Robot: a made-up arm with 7 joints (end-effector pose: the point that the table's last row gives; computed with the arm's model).
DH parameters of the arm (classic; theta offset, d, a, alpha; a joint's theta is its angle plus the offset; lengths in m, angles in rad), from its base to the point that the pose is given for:
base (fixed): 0 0 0 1.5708
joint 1: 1.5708 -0.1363 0 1.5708
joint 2: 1.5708 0 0 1.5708
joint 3: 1.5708 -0.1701 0 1.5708
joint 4: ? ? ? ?
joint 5: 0 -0.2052 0 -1.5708
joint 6: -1.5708 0 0 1.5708
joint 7: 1.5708 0 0 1.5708
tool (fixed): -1.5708 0 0 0
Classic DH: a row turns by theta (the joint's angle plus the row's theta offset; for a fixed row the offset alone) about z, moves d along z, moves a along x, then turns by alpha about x.
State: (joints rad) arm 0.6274 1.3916 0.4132 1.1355 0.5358 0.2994 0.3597
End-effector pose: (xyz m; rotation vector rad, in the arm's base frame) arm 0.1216 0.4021 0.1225 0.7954 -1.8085 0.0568
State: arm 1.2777 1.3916 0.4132 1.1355 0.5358 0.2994 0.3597
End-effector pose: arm 0.0226 0.4021 0.1712 0.8344 -2.4160 0.3493
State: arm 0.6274 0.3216 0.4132 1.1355 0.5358 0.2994 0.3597
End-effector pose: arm 0.2670 0.2883 -0.0779 -0.3834 -1.7205 0.3942
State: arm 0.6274 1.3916 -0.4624 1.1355 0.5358 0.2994 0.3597
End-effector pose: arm 0.2096 0.3740 -0.0054 0.6256 -1.0371 -0.3984
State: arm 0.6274 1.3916 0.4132 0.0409 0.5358 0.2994 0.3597
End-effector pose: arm 0.0435 0.5060 -0.0469 0.5411 -1.1430 1.0626
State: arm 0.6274 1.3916 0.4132 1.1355 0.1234 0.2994 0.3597
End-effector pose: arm 0.1216 0.4021 0.1225 1.1720 -1.5154 -0.0186
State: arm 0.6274 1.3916 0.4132 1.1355 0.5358 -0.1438 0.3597
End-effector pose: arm 0.1216 0.4021 0.1225 1.0000 -2.1247 -0.2253
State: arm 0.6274 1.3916 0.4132 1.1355 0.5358 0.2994 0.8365
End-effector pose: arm 0.1216 0.4021 0.1225 0.4532 -1.7245 -0.3621
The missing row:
joint 4: 0 0 0 -1.5708
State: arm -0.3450 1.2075 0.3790 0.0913 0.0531 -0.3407 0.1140
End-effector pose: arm -0.0265 0.4888 -0.1250 1.1276 -0.3267 -0.1170
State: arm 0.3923 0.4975 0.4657 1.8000 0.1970 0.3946 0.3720
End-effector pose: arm 0.1901 0.2741 0.0076 0.2833 -1.8863 -0.1193
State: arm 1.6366 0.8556 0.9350 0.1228 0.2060 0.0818 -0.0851
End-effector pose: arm 0.2283 0.4317 0.0300 -0.2541 -1.8160 1.5913
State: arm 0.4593 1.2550 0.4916 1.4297 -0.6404 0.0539 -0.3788
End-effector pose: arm 0.1475 0.3552 0.1057 2.4091 -1.4650 -0.2257
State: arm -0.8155 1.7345 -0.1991 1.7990 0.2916 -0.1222 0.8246
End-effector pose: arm 0.1206 0.2648 -0.1556 -0.5021 -0.0184 -1.6379
